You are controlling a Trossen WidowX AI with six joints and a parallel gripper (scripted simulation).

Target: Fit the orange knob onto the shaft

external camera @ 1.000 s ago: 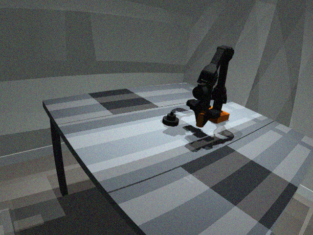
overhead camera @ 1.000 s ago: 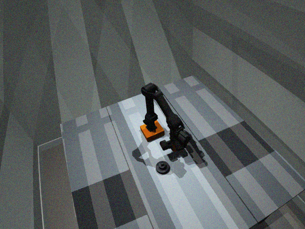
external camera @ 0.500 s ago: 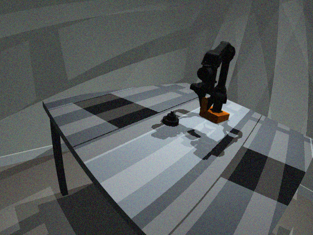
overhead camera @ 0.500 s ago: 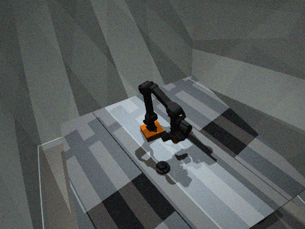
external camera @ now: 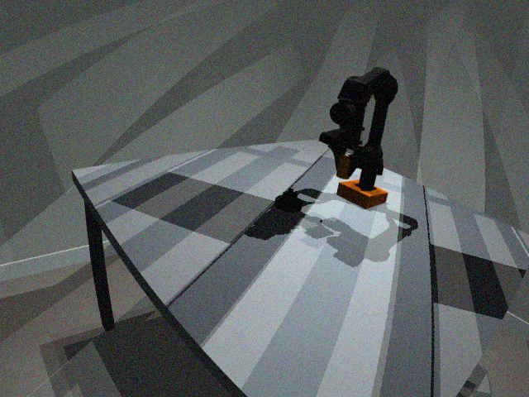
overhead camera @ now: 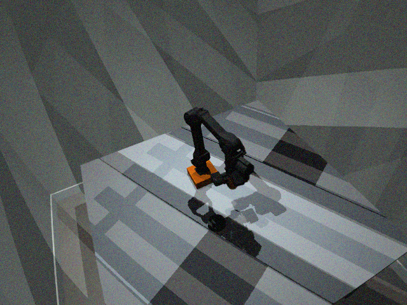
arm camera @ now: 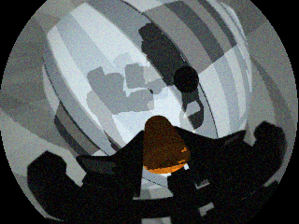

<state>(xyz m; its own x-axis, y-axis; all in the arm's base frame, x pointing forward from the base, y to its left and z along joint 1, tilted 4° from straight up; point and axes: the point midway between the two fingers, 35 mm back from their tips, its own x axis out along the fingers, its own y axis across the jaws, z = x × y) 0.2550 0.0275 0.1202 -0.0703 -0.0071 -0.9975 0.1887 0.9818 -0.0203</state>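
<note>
The dark round pedestal lies 6 cm ahead of my gripper tip, 13 cm to the right of it and 11 cm below it. From my gripper tip the other things lie so: orange knob: 2 cm above.
</note>
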